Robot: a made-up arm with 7 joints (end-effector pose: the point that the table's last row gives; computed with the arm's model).
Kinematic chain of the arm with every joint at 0, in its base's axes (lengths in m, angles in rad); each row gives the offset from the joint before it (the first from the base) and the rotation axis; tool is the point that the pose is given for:
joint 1: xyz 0 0 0.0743 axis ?
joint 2: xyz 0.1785 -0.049 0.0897 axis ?
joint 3: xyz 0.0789 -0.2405 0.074 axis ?
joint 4: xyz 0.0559 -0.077 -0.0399 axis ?
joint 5: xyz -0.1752 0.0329 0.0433 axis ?
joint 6: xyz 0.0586 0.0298 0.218 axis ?
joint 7: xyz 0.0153 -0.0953 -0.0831 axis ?
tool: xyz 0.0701 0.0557 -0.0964
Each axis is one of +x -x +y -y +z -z.
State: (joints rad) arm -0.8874 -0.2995 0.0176 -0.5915 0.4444 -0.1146 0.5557
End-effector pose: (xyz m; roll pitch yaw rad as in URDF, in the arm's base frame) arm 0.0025 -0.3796 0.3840 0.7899 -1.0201 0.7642
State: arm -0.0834 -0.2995 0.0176 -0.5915 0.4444 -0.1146 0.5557
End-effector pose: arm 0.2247 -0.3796 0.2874 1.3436 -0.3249 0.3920
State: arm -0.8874 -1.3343 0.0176 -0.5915 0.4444 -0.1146 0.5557
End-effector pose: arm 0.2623 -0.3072 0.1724 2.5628 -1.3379 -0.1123
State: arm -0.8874 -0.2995 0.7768 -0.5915 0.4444 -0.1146 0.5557
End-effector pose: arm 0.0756 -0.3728 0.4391 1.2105 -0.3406 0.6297
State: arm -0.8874 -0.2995 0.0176 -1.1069 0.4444 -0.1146 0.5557
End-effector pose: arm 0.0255 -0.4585 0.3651 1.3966 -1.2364 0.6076
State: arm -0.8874 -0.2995 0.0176 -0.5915 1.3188 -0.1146 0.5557
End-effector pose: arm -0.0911 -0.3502 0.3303 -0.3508 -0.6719 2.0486
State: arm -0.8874 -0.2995 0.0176 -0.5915 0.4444 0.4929 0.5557
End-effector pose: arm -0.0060 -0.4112 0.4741 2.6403 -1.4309 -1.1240
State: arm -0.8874 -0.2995 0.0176 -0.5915 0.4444 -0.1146 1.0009
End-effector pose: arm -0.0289 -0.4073 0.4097 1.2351 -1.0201 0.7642
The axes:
joint 1: +y
joint 2: -x
joint 3: +y
joint 4: -x
joint 5: +z
joint 6: -y
joint 7: +x

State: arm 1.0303 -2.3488 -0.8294 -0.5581 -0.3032 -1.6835 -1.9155
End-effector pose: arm -0.1745 0.3509 -0.1064 0.9829 0.0265 0.0640
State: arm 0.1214 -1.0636 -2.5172 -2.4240 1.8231 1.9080 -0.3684
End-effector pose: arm 0.3992 -0.5532 -0.4930 -0.5213 0.0023 -1.0758
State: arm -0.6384 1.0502 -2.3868 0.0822 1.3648 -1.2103 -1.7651
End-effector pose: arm -0.1073 -0.1872 0.4818 1.3461 -0.4940 1.0959
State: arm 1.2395 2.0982 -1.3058 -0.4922 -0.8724 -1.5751 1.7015
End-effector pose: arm 0.4243 0.1758 0.0933 -0.9545 1.1144 -1.5746
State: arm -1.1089 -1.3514 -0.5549 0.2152 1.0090 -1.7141 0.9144
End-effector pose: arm 0.1415 -0.2028 0.0322 0.4787 -0.1619 0.8603
